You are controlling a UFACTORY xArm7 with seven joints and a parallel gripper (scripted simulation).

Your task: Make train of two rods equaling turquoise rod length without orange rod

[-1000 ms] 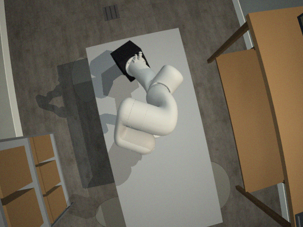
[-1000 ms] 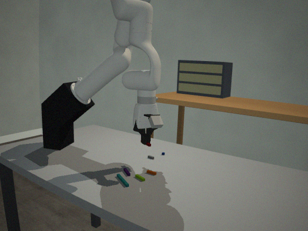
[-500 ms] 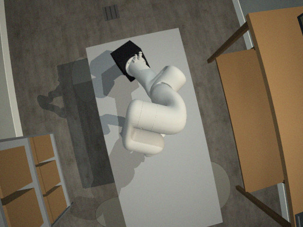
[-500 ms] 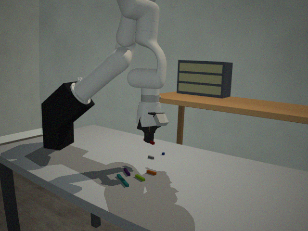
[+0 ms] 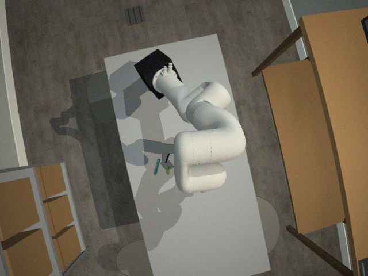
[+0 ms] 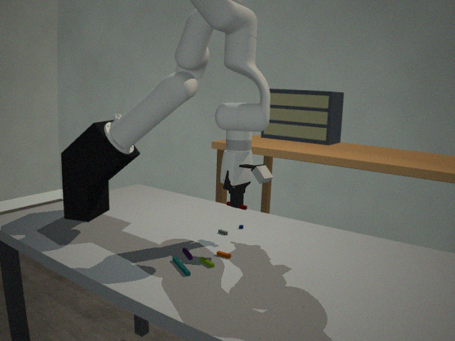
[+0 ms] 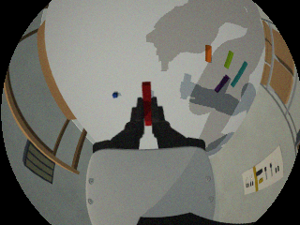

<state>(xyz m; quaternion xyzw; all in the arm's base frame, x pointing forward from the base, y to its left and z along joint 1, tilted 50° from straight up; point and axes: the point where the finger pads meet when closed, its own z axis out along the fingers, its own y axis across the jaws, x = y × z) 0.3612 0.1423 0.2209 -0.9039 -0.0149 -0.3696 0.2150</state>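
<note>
Right now the red rod is 20 mm below my hand. The rest, counted from my hand: orange rod: 100 mm ahead, 110 mm to the right, 120 mm below; then grey rod: 50 mm behind, 10 mm to the right, 120 mm below; then blue rod: 60 mm behind, 70 mm to the left, 120 mm below.
</note>
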